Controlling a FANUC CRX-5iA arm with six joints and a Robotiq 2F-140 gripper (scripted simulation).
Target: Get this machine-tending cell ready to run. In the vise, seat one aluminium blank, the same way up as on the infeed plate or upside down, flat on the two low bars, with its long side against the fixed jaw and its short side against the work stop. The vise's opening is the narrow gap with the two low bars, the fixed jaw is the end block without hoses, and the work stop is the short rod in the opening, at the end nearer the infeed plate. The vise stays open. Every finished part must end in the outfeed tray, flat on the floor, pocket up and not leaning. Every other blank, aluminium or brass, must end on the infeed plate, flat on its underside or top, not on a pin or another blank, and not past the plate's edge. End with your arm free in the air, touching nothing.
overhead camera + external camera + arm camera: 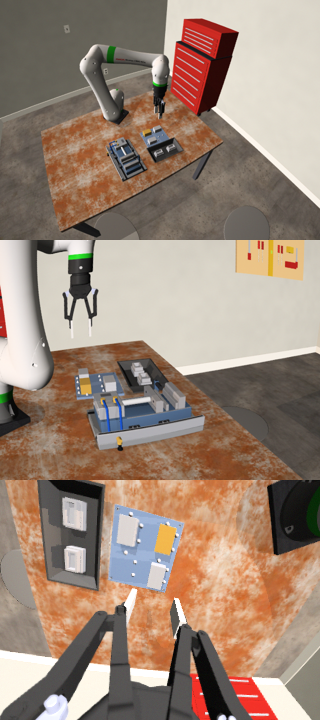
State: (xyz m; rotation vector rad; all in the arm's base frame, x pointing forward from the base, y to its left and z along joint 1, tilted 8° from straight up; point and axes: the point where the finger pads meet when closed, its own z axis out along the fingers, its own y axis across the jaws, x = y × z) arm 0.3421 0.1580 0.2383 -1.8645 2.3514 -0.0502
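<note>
Now: the brass blank 2 cm behind my hand, 9 cm to the right of it and 18 cm below it. Round my hand: vise (7 cm ahead, 35 cm to the right, 17 cm below).
</note>
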